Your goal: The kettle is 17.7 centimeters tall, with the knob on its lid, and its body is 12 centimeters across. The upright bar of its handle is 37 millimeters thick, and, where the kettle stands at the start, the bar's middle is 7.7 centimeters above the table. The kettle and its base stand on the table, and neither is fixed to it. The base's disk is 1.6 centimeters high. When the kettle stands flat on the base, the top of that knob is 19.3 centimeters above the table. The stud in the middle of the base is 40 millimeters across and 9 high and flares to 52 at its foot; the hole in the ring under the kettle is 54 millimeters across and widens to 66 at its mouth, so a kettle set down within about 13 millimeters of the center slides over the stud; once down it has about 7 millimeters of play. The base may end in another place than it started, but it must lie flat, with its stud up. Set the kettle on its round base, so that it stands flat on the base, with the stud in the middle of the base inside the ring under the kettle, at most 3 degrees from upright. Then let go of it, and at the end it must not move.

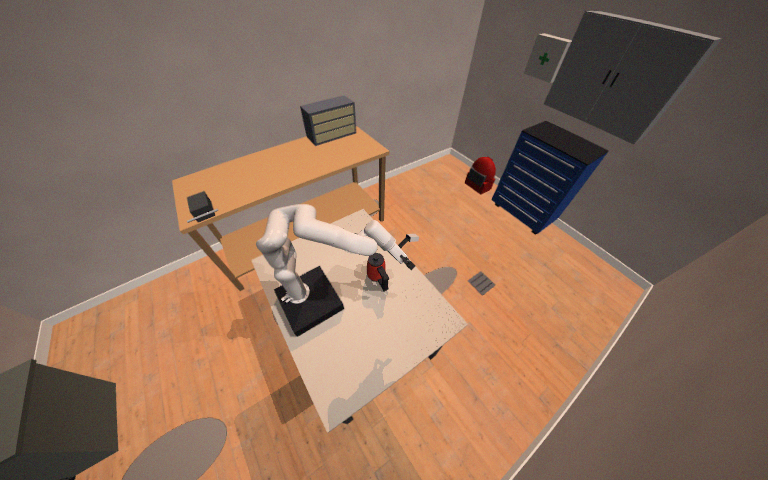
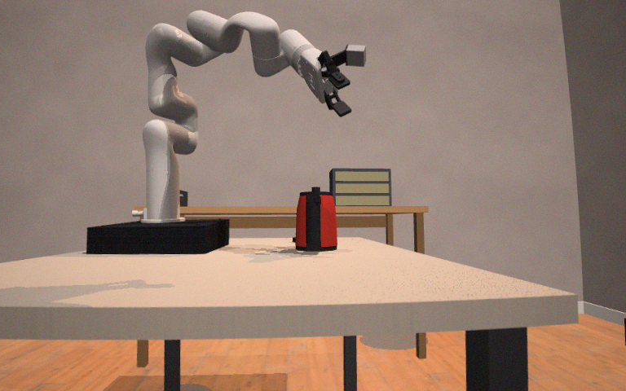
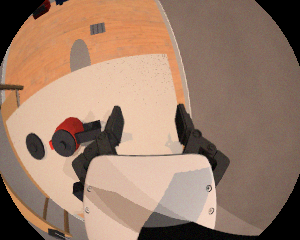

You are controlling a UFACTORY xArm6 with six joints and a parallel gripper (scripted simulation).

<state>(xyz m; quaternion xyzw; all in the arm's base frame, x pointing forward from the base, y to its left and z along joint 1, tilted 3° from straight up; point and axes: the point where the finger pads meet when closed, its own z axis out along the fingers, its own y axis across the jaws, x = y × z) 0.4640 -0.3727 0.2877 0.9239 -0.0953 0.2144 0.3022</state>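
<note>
Right now my hand is 270 mm above the red kettle, 190 mm to the right of it and 20 mm past it. The rest, counted from my hand: black round base 520 mm to the left, 350 mm below, 40 mm ahead.
</note>
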